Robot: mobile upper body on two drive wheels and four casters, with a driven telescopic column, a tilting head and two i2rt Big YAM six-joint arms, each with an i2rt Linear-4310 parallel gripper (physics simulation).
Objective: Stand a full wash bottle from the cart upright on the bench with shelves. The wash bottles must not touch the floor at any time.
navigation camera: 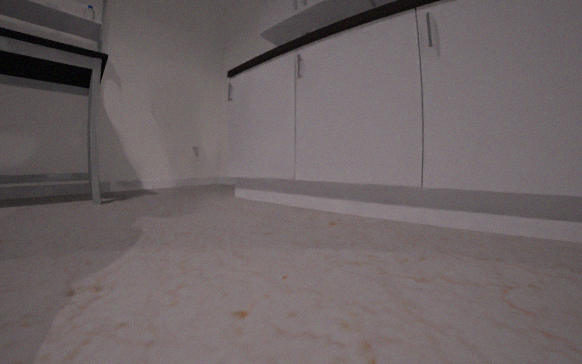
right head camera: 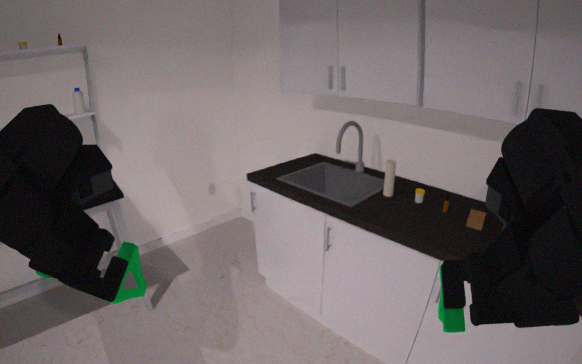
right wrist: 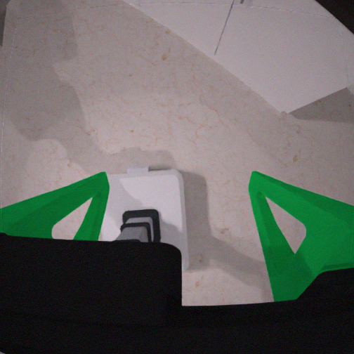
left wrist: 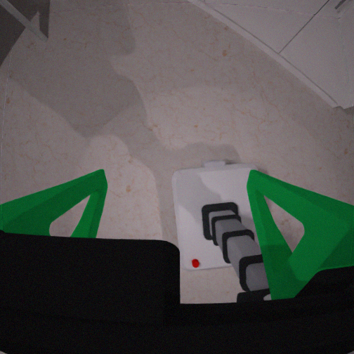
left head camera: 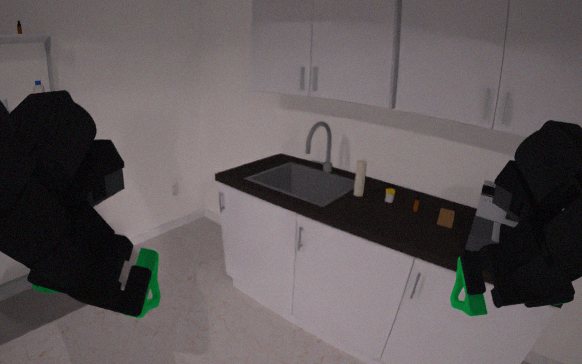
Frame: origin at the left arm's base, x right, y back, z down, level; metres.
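Seen in the pictures: left gripper, fingertip midpoint: [right head camera: 116, 282] [left head camera: 123, 293]; right gripper, fingertip midpoint: [right head camera: 477, 312] [left head camera: 483, 298].
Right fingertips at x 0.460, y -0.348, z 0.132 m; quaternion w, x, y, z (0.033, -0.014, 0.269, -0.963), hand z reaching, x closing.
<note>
Pixels of each thing's middle, then the offset from my right fingertips to it. "*": a spot on its surface instead. Level surfaces: height alone.
- dark counter, its level: dz +0.367 m
- white cylinder, surface spot: [left head camera: 360, 178] * dx +0.146, dy -1.155, dz +0.269 m
- yellow-capped jar, surface spot: [left head camera: 390, 195] * dx +0.293, dy -1.081, dz +0.328 m
- brown block, surface spot: [left head camera: 446, 218] * dx +0.489, dy -0.825, dz +0.327 m
The bench with shelves [left head camera: 25, 38] [right head camera: 50, 51] [navigation camera: 95, 125] stands at the far left, partly hidden by my left arm in the head views; its dark top shows in the navigation view. A blue-capped bottle [left head camera: 38, 86] [right head camera: 78, 101] [navigation camera: 89, 12] stands upright on one of its shelves. The cart and its wash bottles do not show in these views. My left gripper [left head camera: 97, 300] [right head camera: 87, 280] [left wrist: 176, 177] is open and empty, far from the bench. My right gripper [left head camera: 512, 300] [right head camera: 505, 320] [right wrist: 178, 179] is open and empty, in front of the white cabinets.
A dark counter [left head camera: 330, 212] [right head camera: 360, 215] on white cabinets [left head camera: 345, 265] [navigation camera: 357, 110] runs along the right. It bears a sink, a white cylinder [left head camera: 360, 178], a yellow-capped jar [left head camera: 390, 195] and a brown block [left head camera: 446, 218]. Cupboards [left head camera: 350, 55] hang above.
</note>
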